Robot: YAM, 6 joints.
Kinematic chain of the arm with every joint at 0, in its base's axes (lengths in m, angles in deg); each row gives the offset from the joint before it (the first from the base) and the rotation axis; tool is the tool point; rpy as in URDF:
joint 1: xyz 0 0 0.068 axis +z
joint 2: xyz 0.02 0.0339 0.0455 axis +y
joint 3: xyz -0.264 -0.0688 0 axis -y
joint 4: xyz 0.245 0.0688 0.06 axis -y
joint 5: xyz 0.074 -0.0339 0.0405 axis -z
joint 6: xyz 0.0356 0 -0.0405 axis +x
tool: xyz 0 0 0 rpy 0 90 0
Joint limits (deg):
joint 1: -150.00..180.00
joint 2: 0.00..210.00
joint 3: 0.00..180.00
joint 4: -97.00..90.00
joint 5: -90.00..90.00
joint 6: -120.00..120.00
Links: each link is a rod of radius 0.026 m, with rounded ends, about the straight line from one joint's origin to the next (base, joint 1, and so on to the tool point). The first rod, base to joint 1, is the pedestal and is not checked.
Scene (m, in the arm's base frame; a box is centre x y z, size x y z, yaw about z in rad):
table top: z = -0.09
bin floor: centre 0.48 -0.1 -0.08 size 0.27 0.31 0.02 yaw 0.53
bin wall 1: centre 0.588 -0.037 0 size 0.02 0.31 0.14 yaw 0.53
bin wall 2: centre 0.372 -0.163 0 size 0.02 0.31 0.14 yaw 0.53
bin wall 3: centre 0.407 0.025 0 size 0.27 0.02 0.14 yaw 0.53
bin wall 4: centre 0.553 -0.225 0 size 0.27 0.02 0.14 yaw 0.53
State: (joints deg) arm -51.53 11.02 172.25 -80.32 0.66 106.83
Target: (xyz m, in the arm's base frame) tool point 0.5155 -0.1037 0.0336
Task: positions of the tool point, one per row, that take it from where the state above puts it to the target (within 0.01 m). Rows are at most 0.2 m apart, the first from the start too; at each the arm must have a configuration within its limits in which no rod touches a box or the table.
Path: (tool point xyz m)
1: -0.2709 0.2955 0.4301
2: -0.2115 0.2007 0.5392
3: -0.1196 0.0987 0.6114
4: -0.0023 0.0019 0.6404
5: 0.1287 -0.0785 0.6234
6: 0.2596 -0.1346 0.5620
7: 0.3757 -0.1627 0.4619
8: 0.4634 -0.1633 0.3323
9: 0.5121 -0.1410 0.1851
10: 0.5155 -0.1037 0.0336

